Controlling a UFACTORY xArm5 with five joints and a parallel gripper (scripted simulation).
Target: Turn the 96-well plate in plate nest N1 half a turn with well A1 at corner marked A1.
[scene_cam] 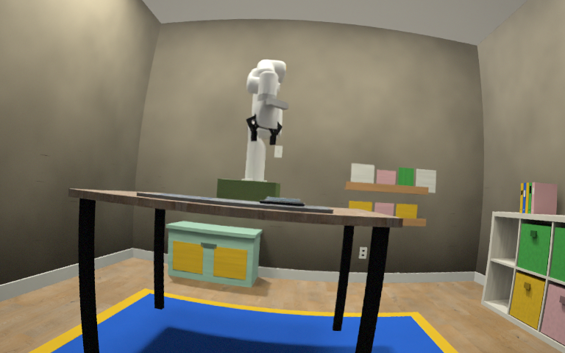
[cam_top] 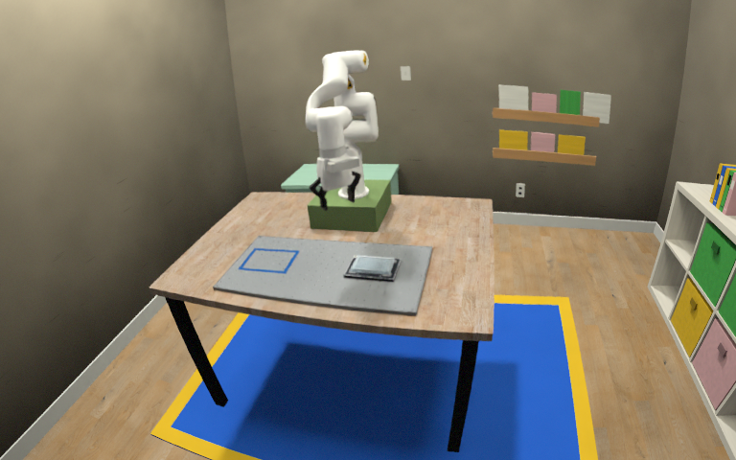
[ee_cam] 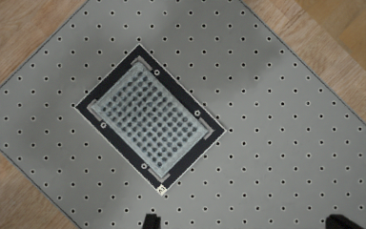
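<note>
My hand is 1 cm past the 96-well plate, 9 cm to the right of it and 22 cm above it. From my hand the other things lie so: black plate nest N1 (1 cm behind, 9 cm to the left, 23 cm below).
</note>
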